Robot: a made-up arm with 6 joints.
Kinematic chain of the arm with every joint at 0, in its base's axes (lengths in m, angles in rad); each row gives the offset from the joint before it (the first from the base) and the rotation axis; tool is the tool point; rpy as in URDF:
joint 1: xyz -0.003 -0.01 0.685 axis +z
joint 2: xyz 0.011 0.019 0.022 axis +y
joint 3: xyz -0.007 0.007 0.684 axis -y
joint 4: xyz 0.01 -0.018 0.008 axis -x
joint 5: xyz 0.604 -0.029 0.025 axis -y
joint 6: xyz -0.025 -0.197 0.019 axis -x
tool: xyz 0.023 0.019 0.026 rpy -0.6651 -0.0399 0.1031
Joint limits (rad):
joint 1: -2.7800..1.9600
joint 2: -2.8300..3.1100
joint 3: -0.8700..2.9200
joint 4: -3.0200..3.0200
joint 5: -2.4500..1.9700
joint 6: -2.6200..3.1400
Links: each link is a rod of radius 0.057 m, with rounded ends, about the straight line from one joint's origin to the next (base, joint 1, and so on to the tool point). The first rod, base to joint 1, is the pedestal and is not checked.
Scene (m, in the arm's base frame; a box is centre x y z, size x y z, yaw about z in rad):
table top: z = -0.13
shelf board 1: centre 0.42 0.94 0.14 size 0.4 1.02 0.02 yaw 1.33
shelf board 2: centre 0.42 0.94 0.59 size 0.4 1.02 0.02 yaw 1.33
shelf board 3: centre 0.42 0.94 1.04 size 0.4 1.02 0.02 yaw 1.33
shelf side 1: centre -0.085 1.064 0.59 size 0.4 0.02 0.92 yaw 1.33
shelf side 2: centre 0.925 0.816 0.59 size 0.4 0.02 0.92 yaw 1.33
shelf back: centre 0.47 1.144 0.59 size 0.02 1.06 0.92 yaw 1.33
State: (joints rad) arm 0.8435 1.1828 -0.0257 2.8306 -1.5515 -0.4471
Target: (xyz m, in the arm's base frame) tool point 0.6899 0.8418 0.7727
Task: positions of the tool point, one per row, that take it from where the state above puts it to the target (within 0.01 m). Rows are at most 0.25 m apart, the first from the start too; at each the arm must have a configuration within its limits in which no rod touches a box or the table.
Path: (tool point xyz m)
1: 0.4220 0.6557 0.3496
2: 0.3601 0.4981 0.3680
3: 0.5045 0.4973 0.5561
4: 0.5933 0.4482 0.7727
5: 0.6564 0.5698 0.7752
6: 0.6893 0.7034 0.7751
7: 0.6899 0.8418 0.7727

